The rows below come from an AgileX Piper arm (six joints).
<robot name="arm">
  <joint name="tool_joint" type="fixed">
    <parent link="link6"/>
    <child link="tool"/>
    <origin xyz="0 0 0" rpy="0 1.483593 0"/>
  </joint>
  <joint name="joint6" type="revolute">
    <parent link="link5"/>
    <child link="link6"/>
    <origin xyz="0.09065 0 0.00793" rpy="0 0 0"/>
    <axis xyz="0.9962 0 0.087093"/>
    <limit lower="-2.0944" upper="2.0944"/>
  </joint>
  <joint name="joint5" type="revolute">
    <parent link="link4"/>
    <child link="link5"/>
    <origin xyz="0 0 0" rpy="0 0 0"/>
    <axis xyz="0 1 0"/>
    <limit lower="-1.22" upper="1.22"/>
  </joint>
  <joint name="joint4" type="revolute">
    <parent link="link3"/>
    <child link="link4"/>
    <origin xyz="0.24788 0 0.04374" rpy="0 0 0"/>
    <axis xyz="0.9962 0 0.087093"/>
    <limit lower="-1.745" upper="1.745"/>
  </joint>
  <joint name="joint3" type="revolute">
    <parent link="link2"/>
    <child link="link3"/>
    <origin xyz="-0.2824 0 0.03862" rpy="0 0 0"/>
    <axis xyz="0 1 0"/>
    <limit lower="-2.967" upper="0"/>
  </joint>
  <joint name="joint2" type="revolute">
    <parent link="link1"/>
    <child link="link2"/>
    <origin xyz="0 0 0" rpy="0 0 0"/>
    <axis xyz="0 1 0"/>
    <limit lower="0" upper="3.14"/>
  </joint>
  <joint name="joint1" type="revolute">
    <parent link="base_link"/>
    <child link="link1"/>
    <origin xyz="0 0 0.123" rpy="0 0 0"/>
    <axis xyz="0 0 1"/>
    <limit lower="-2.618" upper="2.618"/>
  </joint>
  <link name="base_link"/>
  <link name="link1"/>
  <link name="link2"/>
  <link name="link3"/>
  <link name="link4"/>
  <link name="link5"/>
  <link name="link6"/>
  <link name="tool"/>
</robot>
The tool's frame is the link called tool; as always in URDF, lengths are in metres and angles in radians.
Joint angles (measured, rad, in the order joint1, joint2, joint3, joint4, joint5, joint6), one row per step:
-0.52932, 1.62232, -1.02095, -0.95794, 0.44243, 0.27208
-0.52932, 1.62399, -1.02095, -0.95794, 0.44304, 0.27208
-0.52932, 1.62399, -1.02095, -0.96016, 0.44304, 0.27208
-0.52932, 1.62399, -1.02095, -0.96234, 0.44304, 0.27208
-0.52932, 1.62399, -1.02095, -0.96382, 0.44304, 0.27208
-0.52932, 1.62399, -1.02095, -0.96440, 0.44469, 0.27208
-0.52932, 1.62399, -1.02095, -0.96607, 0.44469, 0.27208
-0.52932, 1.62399, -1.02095, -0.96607, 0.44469, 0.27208
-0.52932, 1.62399, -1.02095, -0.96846, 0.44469, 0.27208
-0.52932, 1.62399, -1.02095, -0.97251, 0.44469, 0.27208
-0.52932, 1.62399, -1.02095, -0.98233, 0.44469, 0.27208
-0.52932, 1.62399, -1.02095, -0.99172, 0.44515, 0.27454
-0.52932, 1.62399, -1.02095, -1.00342, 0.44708, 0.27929
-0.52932, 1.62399, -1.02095, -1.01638, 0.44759, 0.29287
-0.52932, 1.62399, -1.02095, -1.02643, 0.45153, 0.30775
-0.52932, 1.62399, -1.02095, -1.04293, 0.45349, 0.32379
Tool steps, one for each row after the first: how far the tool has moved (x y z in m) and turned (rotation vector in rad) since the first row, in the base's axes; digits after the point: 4 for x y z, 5 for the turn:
0.0001, -0.0001, -0.0006, 0.00081, 0.00187, -0.00043
0.0001, -0.0002, -0.0005, -0.00086, 0.00284, 0.00066
0.0001, -0.0002, -0.0005, -0.00250, 0.00380, 0.00173
0.0001, -0.0003, -0.0004, -0.00361, 0.00445, 0.00246
0.0000, -0.0003, -0.0004, -0.00414, 0.00586, 0.00157
0.0000, -0.0004, -0.0004, -0.00540, 0.00659, 0.00239
0.0000, -0.0004, -0.0004, -0.00540, 0.00659, 0.00239
0.0000, -0.0005, -0.0003, -0.00720, 0.00764, 0.00357
0.0000, -0.0006, -0.0002, -0.01024, 0.00942, 0.00556
0.0000, -0.0008, 0.0001, -0.01763, 0.01373, 0.01039
0.0000, -0.0011, 0.0003, -0.02374, 0.01658, 0.01307
-0.0001, -0.0015, 0.0006, -0.03080, 0.01997, 0.01433
-0.0001, -0.0018, 0.0010, -0.03522, 0.01718, 0.01150
-0.0004, -0.0022, 0.0012, -0.03727, 0.01455, 0.00392
-0.0005, -0.0027, 0.0017, -0.04359, 0.01251, 0.00028

